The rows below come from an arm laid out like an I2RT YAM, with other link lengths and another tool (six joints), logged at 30 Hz.
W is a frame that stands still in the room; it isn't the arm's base.
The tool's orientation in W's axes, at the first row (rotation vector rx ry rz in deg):
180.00 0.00 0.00
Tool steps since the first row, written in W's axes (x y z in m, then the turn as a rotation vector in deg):
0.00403 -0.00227 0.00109 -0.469 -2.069 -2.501
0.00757 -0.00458 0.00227 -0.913 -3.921 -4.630
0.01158 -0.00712 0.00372 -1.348 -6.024 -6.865
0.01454 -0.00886 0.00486 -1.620 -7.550 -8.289
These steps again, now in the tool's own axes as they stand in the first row. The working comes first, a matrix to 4 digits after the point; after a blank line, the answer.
The tool's axes in the first row as the columns of a matrix, in W's axes (used below as rounded here):
1.0000 0.0000 0.0000
0.0000 -1.0000 0.0000
0.0000 0.0000 -1.0000

0.00403 0.00227 -0.00109 -0.469 2.069 2.501
0.00757 0.00458 -0.00227 -0.913 3.921 4.630
0.01158 0.00712 -0.00372 -1.348 6.024 6.865
0.01454 0.00886 -0.00486 -1.620 7.550 8.289

